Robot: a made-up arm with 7 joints. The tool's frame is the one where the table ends. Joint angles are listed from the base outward.
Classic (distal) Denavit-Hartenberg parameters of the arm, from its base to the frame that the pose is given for. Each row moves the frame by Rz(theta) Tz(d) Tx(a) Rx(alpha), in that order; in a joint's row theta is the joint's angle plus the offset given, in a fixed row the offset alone. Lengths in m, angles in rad.
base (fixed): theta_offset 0  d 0.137  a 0  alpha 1.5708
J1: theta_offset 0  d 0.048  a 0.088  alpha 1.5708
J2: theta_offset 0  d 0.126  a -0.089  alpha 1.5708
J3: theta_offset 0  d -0.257  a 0.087  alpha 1.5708
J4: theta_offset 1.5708  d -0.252  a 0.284  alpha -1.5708
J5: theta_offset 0  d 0.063  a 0.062  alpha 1.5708
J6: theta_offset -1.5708  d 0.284  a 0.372  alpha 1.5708
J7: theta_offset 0  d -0.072  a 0.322  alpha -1.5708
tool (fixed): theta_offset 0  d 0.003  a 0  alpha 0
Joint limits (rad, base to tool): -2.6..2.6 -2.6..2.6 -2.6..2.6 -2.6..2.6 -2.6..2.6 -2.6..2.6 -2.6..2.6
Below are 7 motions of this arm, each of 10 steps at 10 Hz.
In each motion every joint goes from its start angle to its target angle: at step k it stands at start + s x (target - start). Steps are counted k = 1, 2, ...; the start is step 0. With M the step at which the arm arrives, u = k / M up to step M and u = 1 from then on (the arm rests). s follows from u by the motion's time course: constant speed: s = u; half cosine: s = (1 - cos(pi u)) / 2; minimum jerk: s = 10 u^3 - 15 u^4 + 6 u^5.
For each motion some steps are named. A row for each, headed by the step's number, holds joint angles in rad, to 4 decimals.
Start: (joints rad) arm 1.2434 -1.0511 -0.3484 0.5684 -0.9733 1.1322 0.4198
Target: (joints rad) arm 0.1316 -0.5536 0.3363 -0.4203 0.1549 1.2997 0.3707
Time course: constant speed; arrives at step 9
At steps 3, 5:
3: 0.8728 -0.8853 -0.1202 0.2388 -0.5972 1.1880 0.4034
5: 0.6257 -0.7747 0.0320 0.0191 -0.3465 1.2253 0.3925

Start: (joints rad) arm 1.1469 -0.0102 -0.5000 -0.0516 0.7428 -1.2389 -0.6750
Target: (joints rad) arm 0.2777 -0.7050 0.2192 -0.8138 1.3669 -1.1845 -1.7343
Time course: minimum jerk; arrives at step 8
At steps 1, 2, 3, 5, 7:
1: 1.1329 -0.0214 -0.4885 -0.0638 0.7528 -1.2380 -0.6920
2: 1.0569 -0.0821 -0.4256 -0.1305 0.8074 -1.2333 -0.7847
3: 0.9077 -0.2014 -0.3021 -0.2614 0.9146 -1.2239 -0.9665
5: 0.5169 -0.5138 0.0213 -0.6040 1.1951 -1.1995 -1.4428
7: 0.2917 -0.6938 0.2077 -0.8016 1.3569 -1.1854 -1.7173

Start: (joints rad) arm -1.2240 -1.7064 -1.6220 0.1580 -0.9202 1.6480 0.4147
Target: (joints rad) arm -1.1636 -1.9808 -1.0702 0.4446 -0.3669 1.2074 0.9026
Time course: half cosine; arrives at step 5
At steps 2, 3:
2: -1.2031 -1.8012 -1.4314 0.2570 -0.7290 1.4958 0.5833
3: -1.1845 -1.8860 -1.2608 0.3456 -0.5581 1.3596 0.7340

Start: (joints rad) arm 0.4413 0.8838 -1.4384 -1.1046 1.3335 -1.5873 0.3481
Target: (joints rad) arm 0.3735 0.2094 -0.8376 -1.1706 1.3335 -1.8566 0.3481
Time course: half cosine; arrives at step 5
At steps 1, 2, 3, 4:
1: 0.4348 0.8194 -1.3810 -1.1109 1.3335 -1.6130 0.3481
2: 0.4179 0.6508 -1.2308 -1.1274 1.3335 -1.6803 0.3481
3: 0.3969 0.4424 -1.0452 -1.1478 1.3335 -1.7636 0.3481
4: 0.3800 0.2738 -0.8950 -1.1643 1.3335 -1.8309 0.3481

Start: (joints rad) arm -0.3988 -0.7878 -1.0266 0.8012 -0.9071 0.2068 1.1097
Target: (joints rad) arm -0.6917 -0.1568 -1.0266 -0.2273 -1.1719 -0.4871 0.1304
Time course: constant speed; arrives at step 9
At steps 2, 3, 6, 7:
2: -0.4639 -0.6476 -1.0266 0.5726 -0.9659 0.0526 0.8921
3: -0.4964 -0.5775 -1.0266 0.4584 -0.9954 -0.0245 0.7833
6: -0.5941 -0.3671 -1.0266 0.1155 -1.0836 -0.2558 0.4568
7: -0.6266 -0.2970 -1.0266 0.0013 -1.1131 -0.3329 0.3480

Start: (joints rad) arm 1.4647 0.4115 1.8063 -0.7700 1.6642 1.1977 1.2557
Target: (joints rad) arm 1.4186 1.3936 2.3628 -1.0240 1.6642 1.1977 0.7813
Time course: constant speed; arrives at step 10
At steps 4, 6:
4: 1.4463 0.8043 2.0289 -0.8716 1.6642 1.1977 1.0659
6: 1.4370 1.0008 2.1402 -0.9224 1.6642 1.1977 0.9711

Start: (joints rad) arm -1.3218 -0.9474 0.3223 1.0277 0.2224 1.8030 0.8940
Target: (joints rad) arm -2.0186 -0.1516 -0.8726 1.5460 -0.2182 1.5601 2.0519
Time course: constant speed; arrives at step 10
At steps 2, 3, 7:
2: -1.4612 -0.7882 0.0833 1.1314 0.1343 1.7544 1.1256
3: -1.5308 -0.7087 -0.0362 1.1832 0.0902 1.7301 1.2414
7: -1.8096 -0.3903 -0.5141 1.3905 -0.0860 1.6330 1.7045

